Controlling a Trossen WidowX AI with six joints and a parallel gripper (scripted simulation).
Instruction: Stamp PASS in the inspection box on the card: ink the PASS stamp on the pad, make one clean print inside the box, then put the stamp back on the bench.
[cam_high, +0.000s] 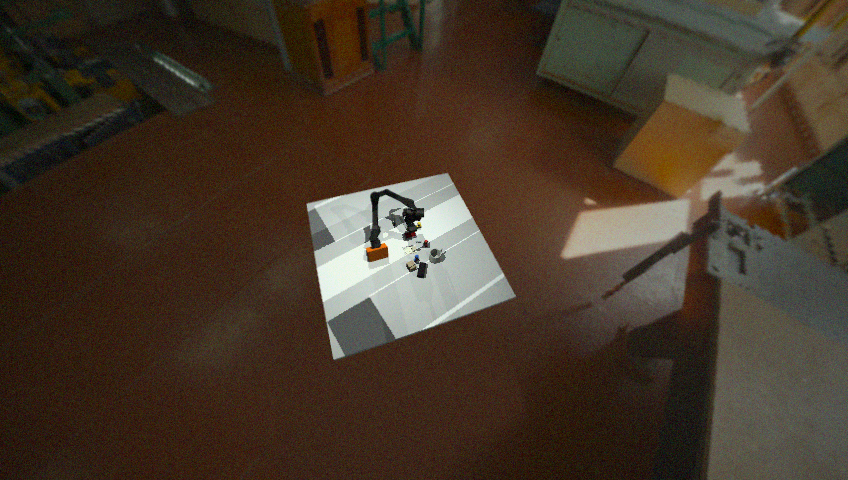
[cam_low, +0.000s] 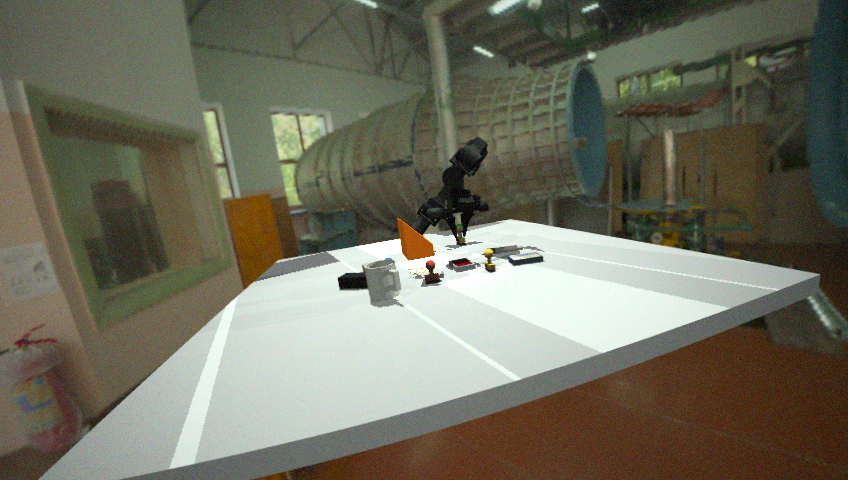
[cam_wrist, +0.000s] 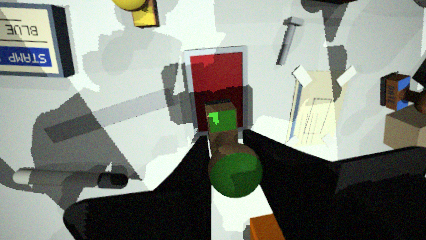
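Right now my gripper tip is 1 cm short of the red ink pad, 1 cm to the left of it and 9 cm above it. Also, from my gripper tip: bolt: 6 cm ahead, 8 cm to the right, 9 cm below; then green-knobbed stamp: right at my gripper tip; then yellow-knobbed stamp: 9 cm ahead, 6 cm to the left, 7 cm below.
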